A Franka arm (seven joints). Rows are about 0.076 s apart.
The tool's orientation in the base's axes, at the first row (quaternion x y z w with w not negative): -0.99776 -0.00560 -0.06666 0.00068
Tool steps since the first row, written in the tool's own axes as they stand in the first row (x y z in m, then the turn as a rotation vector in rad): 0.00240 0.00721 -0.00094 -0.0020 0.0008 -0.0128; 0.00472 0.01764 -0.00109 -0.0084 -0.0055 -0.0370; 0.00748 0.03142 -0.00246 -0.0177 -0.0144 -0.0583; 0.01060 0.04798 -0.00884 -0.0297 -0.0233 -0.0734
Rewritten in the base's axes. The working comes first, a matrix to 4 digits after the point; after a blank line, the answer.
The tool's axes in the first row as the columns of a matrix, in the base's axes (used below as rounded here):
0.9911 0.0113 0.1330
0.0111 -0.9999 0.0021
0.1330 -0.0006 -0.9911

0.00234 -0.00718 0.00125 -0.0037 -0.0008 0.0124; 0.00473 -0.01759 0.00170 -0.0133 0.0053 0.0356; 0.00744 -0.03134 0.00341 -0.0255 0.0141 0.0554; 0.00987 -0.04788 0.01014 -0.0395 0.0228 0.0688
